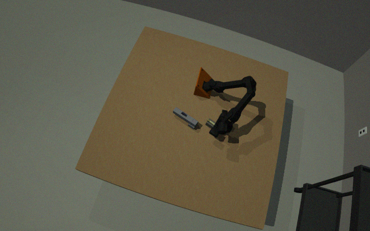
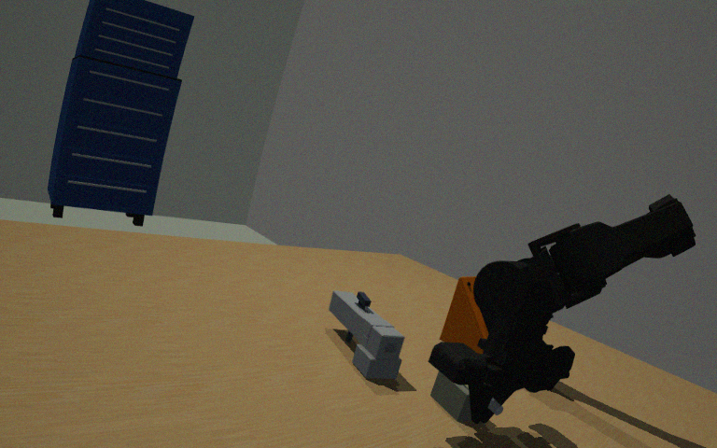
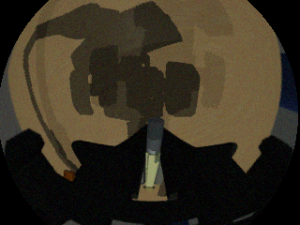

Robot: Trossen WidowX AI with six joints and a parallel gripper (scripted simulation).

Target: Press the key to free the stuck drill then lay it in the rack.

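Right now my gripper tip is 40 mm to the left of the drill, 30 mm below it and 10 mm past it. From my gripper tip the other things lie so: dark blue key: 260 mm to the right, 40 mm above, 20 mm behind; grey holder block: 230 mm to the right, 30 mm above, 10 mm behind; grey rack: 50 mm to the right, 20 mm behind, 10 mm above.
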